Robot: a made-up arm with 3 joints.
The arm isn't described. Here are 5 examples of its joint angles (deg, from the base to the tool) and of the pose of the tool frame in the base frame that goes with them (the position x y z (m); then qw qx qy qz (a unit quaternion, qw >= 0)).
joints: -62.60 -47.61 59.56
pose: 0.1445 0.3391 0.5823 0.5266 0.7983 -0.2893 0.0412
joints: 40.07 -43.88 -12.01
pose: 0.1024 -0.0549 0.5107 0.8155 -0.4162 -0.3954 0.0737
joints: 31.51 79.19 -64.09
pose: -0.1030 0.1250 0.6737 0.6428 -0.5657 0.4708 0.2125
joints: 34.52 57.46 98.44
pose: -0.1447 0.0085 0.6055 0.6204 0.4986 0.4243 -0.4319
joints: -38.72 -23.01 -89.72
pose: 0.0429 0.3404 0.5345 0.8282 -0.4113 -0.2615 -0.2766
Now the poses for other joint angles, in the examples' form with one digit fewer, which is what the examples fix.
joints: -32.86 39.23 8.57
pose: -0.089 0.198 0.592 0.868 0.346 0.341 0.103
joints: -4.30 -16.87 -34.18
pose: 0.021 0.160 0.463 0.940 -0.248 -0.221 -0.072
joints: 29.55 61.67 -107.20
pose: -0.142 0.110 0.609 0.466 -0.799 0.164 0.342
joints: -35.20 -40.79 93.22
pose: 0.140 0.264 0.469 0.509 0.821 -0.125 0.226
